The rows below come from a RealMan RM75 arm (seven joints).
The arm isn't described. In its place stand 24 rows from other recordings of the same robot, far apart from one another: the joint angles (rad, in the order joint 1, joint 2, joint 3, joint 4, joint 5, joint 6, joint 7), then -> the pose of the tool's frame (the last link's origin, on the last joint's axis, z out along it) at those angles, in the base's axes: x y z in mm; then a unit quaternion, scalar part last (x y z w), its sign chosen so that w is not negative.
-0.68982, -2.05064, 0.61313, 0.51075, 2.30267, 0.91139, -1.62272 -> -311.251 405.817 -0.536 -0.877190 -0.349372 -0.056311 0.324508
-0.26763, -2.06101, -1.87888, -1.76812, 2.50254, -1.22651, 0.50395 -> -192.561 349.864 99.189 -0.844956 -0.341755 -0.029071 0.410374
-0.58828, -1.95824, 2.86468, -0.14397, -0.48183, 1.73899, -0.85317 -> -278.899 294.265 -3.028 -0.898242 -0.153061 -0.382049 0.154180
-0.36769, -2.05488, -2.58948, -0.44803, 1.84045, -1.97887, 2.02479 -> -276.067 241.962 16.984 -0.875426 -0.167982 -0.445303 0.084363
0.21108, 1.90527, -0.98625, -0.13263, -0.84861, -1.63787, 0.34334 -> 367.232 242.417 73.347 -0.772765 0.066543 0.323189 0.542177
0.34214, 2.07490, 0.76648, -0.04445, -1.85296, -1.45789, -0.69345 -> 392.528 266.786 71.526 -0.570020 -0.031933 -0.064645 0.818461
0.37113, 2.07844, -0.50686, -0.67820, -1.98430, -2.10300, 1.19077 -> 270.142 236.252 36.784 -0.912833 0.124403 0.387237 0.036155
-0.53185, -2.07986, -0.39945, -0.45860, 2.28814, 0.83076, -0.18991 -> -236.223 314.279 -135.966 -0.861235 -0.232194 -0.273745 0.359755
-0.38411, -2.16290, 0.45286, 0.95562, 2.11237, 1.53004, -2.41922 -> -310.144 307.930 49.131 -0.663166 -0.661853 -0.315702 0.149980
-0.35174, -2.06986, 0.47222, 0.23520, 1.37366, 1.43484, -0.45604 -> -337.736 295.755 21.465 -0.782491 -0.127735 -0.321962 0.517428
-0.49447, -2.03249, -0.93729, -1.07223, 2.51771, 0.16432, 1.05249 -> -126.005 368.676 -99.842 -0.860145 0.226268 -0.048015 0.454586
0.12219, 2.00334, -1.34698, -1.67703, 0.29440, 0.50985, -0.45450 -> 241.020 369.076 170.724 -0.713300 0.198470 0.012098 0.672061
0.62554, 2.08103, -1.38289, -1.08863, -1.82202, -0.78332, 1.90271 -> 117.522 428.406 -7.337 -0.917239 0.159010 0.201193 0.304813
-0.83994, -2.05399, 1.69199, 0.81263, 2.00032, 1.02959, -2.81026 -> -131.626 380.811 -103.507 -0.873123 -0.479079 0.003745 0.090142
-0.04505, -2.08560, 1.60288, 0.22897, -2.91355, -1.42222, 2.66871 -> -363.911 203.074 -14.208 -0.719802 -0.272698 -0.361494 0.526159
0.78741, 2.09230, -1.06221, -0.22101, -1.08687, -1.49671, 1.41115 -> 145.685 374.541 -35.315 -0.801146 0.293411 0.519335 0.048638
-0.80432, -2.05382, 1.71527, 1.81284, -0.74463, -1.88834, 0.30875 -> -33.042 278.075 -10.140 -0.967554 -0.110363 0.211111 0.084207
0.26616, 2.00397, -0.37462, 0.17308, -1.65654, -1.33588, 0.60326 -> 362.505 213.035 -58.525 -0.785606 0.374727 0.322015 0.372436
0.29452, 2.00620, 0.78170, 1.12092, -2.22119, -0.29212, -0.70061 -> 177.183 316.898 -109.290 -0.879689 0.097539 0.171634 0.432637
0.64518, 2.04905, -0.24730, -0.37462, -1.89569, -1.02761, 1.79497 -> 315.062 399.558 26.908 -0.654755 0.566748 0.386922 0.316835
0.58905, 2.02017, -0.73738, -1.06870, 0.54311, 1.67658, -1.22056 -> 282.141 344.773 71.584 -0.929745 0.331172 -0.077815 0.140868
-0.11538, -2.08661, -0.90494, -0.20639, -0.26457, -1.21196, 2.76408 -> -358.547 206.588 -71.435 -0.785613 -0.308484 -0.282290 0.456028
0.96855, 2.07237, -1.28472, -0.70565, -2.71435, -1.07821, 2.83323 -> 177.556 441.049 -41.722 -0.842814 0.438590 -0.134493 0.281451
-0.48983, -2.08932, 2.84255, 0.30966, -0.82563, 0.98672, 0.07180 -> -267.859 293.776 -125.681 -0.893352 -0.065084 -0.207532 0.393213
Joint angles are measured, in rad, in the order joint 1, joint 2, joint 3, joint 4, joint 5, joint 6, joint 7. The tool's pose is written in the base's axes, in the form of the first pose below.
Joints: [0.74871, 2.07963, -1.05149, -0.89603, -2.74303, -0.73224, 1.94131]
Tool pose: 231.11 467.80 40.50 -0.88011 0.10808 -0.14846 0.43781
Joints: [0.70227, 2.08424, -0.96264, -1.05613, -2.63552, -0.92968, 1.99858]
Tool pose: 221.98 453.41 63.57 -0.88557 0.18192 -0.07335 0.42106
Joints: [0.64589, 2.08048, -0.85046, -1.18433, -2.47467, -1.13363, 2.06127]
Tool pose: 218.67 431.33 88.77 -0.88329 0.26028 0.02409 0.38920
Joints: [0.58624, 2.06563, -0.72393, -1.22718, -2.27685, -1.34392, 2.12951]
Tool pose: 224.31 402.07 107.47 -0.87180 0.34027 0.13288 0.32639
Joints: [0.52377, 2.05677, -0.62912, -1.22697, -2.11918, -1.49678, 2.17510]
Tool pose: 234.18 373.70 119.98 -0.85286 0.38976 0.21600 0.27214
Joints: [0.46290, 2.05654, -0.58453, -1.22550, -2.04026, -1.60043, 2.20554]
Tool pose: 246.25 348.33 123.74 -0.83905 0.42096 0.25286 0.23421
